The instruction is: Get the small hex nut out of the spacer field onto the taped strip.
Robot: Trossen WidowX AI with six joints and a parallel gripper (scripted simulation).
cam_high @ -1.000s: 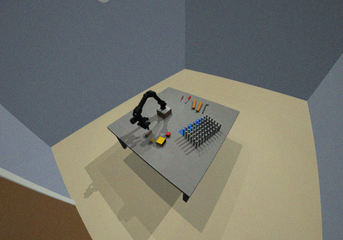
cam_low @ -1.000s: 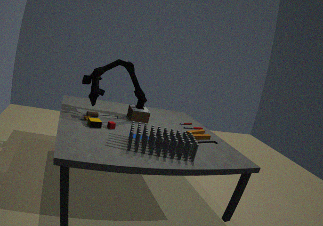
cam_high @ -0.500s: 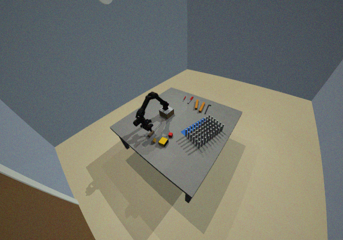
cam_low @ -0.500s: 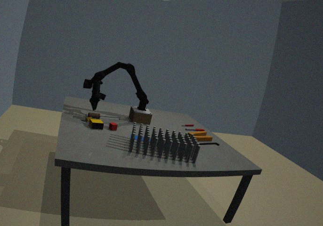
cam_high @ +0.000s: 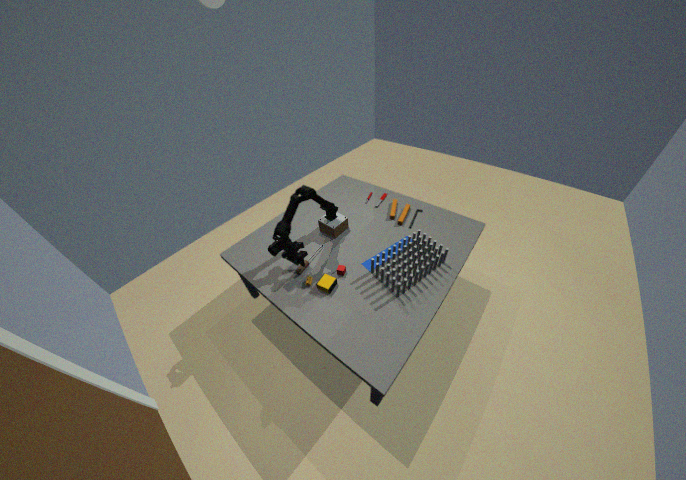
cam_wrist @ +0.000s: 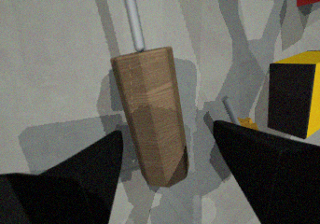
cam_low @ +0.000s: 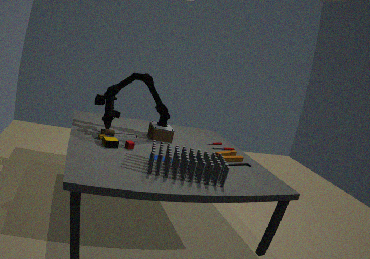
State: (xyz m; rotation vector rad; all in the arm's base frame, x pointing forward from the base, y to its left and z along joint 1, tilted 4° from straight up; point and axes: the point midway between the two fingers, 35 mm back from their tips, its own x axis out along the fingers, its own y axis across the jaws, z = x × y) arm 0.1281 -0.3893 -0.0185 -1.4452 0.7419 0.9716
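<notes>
My gripper tip is now 10 cm short of the yellow-handled tool, 3 cm to the left of it and 2 cm above it. The rest, counted from my gripper tip: red cube (19 cm ahead, 14 cm to the left, 2 cm below); yellow block (20 cm ahead, 2 cm to the left, 1 cm below); metal-shafted tool (3 cm behind, 11 cm to the left, 2 cm below).
</notes>
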